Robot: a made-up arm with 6 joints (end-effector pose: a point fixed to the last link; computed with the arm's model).
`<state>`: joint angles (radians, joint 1 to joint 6).
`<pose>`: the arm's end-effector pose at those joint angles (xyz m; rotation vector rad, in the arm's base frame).
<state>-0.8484 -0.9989 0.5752 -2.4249 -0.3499 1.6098</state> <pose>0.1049 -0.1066 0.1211 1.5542 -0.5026 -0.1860</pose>
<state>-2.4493 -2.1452 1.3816 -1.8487 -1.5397 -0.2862</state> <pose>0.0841 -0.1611 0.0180 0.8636 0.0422 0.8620</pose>
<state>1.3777 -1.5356 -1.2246 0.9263 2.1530 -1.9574</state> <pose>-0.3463 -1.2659 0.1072 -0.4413 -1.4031 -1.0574</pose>
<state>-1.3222 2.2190 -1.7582 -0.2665 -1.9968 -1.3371</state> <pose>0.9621 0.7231 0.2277 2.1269 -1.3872 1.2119</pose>
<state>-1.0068 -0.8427 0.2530 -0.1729 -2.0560 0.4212</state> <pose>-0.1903 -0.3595 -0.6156 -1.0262 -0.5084 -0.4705</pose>
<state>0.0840 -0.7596 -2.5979 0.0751 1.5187 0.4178</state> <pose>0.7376 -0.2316 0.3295 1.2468 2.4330 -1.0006</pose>
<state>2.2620 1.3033 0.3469 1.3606 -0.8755 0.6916</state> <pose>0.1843 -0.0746 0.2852 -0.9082 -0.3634 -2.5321</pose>
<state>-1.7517 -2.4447 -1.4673 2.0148 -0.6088 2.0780</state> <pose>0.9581 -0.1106 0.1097 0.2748 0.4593 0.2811</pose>
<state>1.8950 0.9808 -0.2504 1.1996 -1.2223 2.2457</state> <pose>0.3768 0.0370 0.3208 -0.7950 -0.2499 -1.3116</pose>
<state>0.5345 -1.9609 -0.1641 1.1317 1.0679 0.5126</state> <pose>-0.9852 -0.4977 -0.0918 -2.7128 1.2278 -0.8501</pose>
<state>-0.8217 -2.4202 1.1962 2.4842 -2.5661 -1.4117</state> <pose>0.2842 -0.1574 -0.6387 -0.2208 1.0437 1.7487</pose>
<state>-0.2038 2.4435 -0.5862 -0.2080 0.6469 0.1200</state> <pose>-0.2847 0.0558 -1.0349 -1.7257 -0.2466 -0.7763</pose>
